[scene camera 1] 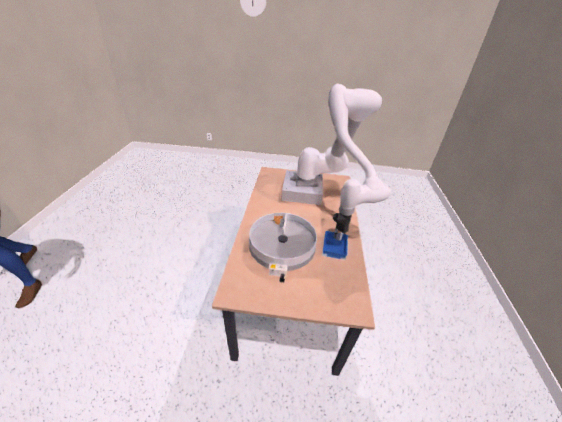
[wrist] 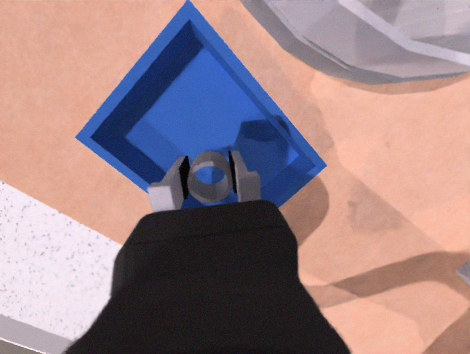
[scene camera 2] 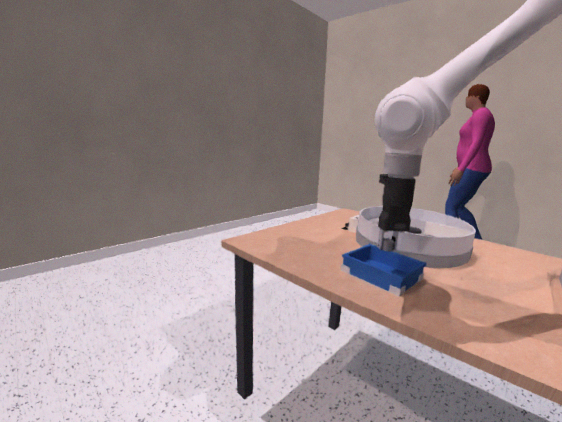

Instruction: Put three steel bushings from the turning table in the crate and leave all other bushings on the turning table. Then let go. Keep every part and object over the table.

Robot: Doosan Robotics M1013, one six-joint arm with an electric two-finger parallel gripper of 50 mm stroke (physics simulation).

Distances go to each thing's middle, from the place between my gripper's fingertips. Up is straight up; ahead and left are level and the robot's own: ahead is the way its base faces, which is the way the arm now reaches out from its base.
My gripper is now 6 cm above the blue crate (scene camera 2: 396, 273).
